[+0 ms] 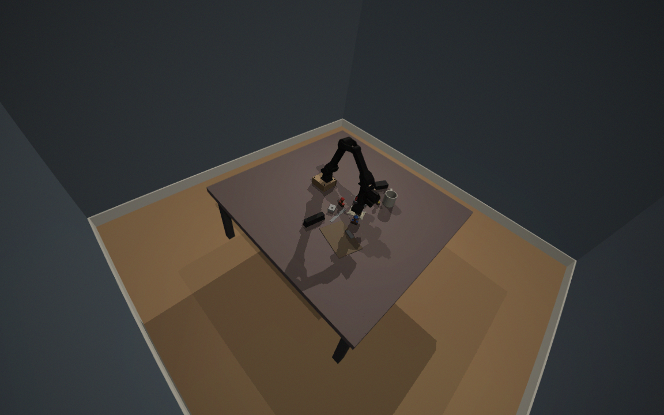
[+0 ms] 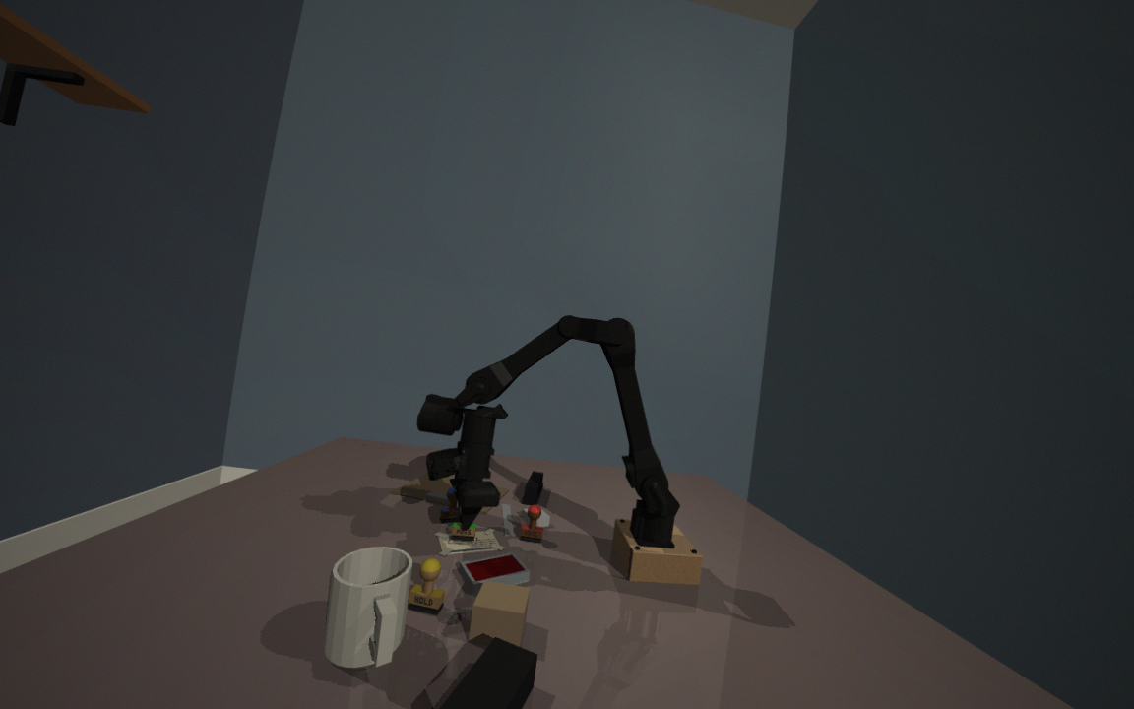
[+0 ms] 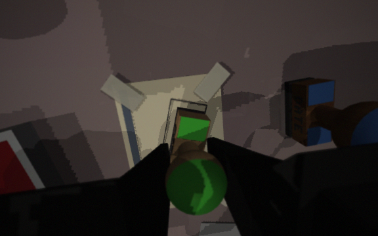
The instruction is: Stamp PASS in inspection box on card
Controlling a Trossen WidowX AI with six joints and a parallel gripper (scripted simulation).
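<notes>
Now: the green-knobbed PASS stamp right at my gripper tip. Also, from my gripper tip: cream card (30 mm below, 10 mm behind); then blue-knobbed stamp (80 mm to the right, 40 mm ahead, 10 mm below); then dark red ink pad (100 mm to the left, 70 mm behind, 20 mm below).
</notes>
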